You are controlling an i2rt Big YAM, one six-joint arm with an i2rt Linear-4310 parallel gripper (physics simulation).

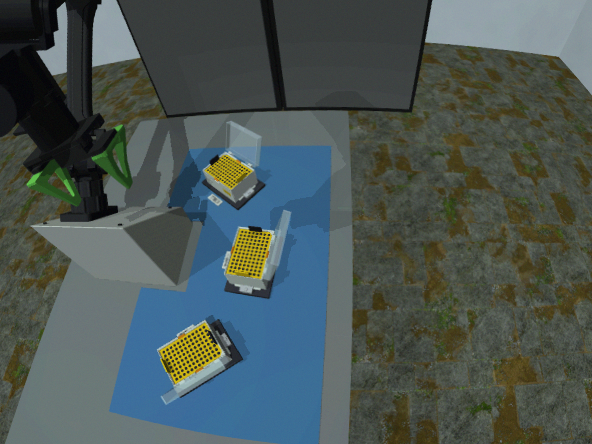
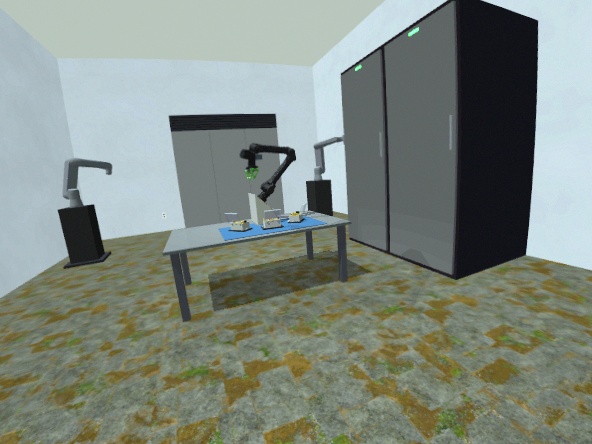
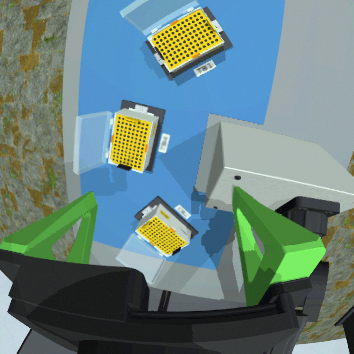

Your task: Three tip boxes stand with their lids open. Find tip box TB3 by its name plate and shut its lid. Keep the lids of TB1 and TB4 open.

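Seen in the pictures: gripper, fingertip midpoint: [image 1: 103, 195] [image 2: 251, 179] [image 3: 161, 196]; arm's base, link origin: [image 1: 90, 216] [image 2: 259, 201] [image 3: 304, 207].
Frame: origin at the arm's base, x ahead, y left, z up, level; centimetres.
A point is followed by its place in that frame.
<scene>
Three white tip boxes with yellow racks stand with clear lids open. The box [image 1: 192, 352] @[x 25.8, y -25.0, z -12.0 cm] [image 2: 240, 226] [image 3: 186, 40] @[x 24.9, y -24.7, z -12.0 cm] farthest from the cabinet has a name plate [image 3: 204, 68] @[x 21.3, y -19.5, z -17.5 cm] that seems to read TB1. The middle box [image 1: 250, 252] @[x 35.7, y -2.6, z -12.0 cm] [image 2: 272, 223] [image 3: 132, 140] @[x 34.7, y -3.2, z -12.0 cm] has its lid [image 1: 281, 240] @[x 43.6, y -4.8, z -3.4 cm] [image 3: 92, 142] @[x 42.5, y -3.1, z -8.3 cm] raised; its plate [image 3: 164, 143] @[x 28.7, y -1.4, z -17.5 cm] is too small to read. The box [image 1: 229, 172] @[x 27.5, y 21.3, z -12.1 cm] [image 2: 295, 218] [image 3: 164, 234] @[x 26.3, y 21.1, z -12.1 cm] nearest the cabinet has its lid [image 1: 243, 142] @[x 31.4, y 27.7, z -7.6 cm] [image 3: 142, 257] @[x 31.2, y 27.5, z -8.3 cm] raised; its plate [image 3: 183, 211] @[x 22.5, y 16.7, z -17.5 cm] is unreadable too. My gripper [image 1: 104, 196] @[x 21.5, y -10.9, z 19.8 cm] [image 2: 251, 175] @[x 21.5, y -10.9, z 19.8 cm] [image 3: 161, 196] @[x 21.5, y -10.9, z 19.8 cm] is open and empty, high above the table.
A blue mat [image 1: 295, 350] @[x 45.4, y -22.6, z -17.7 cm] [image 3: 240, 60] @[x 13.9, y -22.4, z -17.7 cm] lies under the boxes on the grey table [image 1: 50, 360] @[x -15.5, y -30.2, z -18.0 cm] [image 2: 192, 240] @[x 32.8, y -61.4, z -18.0 cm]. A pale wedge-shaped arm base [image 1: 110, 250] @[x 8.1, y -8.0, z -1.1 cm] [image 3: 275, 160] @[x 8.6, y -8.1, z 1.5 cm] stands beside the mat. A tall dark cabinet [image 1: 350, 50] [image 2: 420, 150] stands past the table's end.
</scene>
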